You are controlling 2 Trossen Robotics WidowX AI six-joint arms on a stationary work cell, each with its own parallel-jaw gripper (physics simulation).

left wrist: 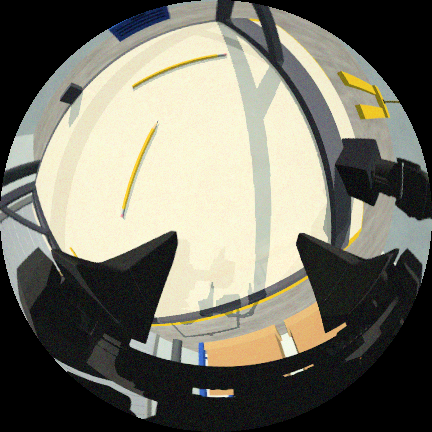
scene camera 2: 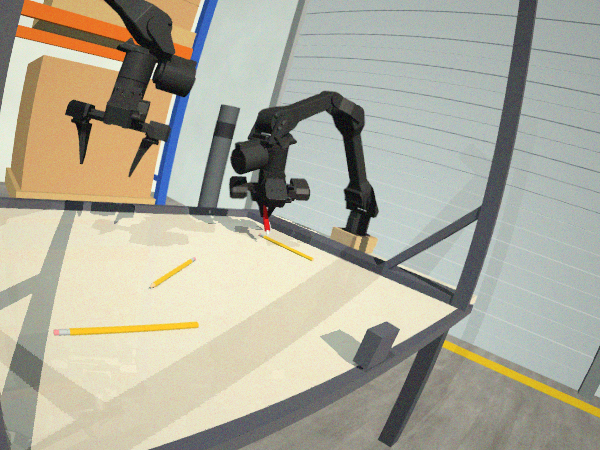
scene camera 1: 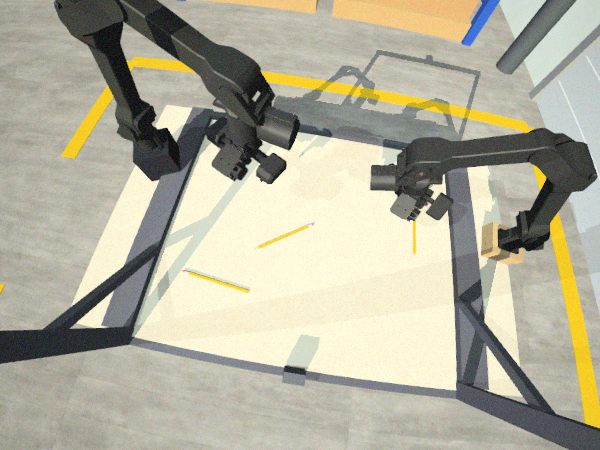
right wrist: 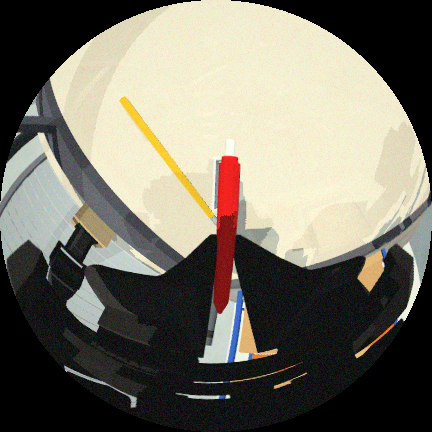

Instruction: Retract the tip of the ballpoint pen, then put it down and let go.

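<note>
The red ballpoint pen (scene camera 2: 266,219) (right wrist: 229,192) is held by my right gripper (scene camera 2: 265,212) (right wrist: 224,240), which is shut on its body. The pen hangs roughly upright above the table, its white button (right wrist: 230,147) sticking out at the lower end. Its tapered red end points up between the fingers; no writing point can be made out there. The pen does not show in scene camera 1. My left gripper (scene camera 2: 106,169) (left wrist: 240,238) is wide open and empty, high over the table's far side, well apart from the pen.
A yellow pencil (scene camera 1: 414,239) (scene camera 2: 288,248) (right wrist: 165,157) lies on the table close to the right gripper. Two more lie farther off: one pencil (scene camera 1: 285,236) (scene camera 2: 172,273) (left wrist: 136,170) near the middle, another pencil (scene camera 1: 219,282) (scene camera 2: 135,328) (left wrist: 177,66) beyond it. A dark frame borders the table.
</note>
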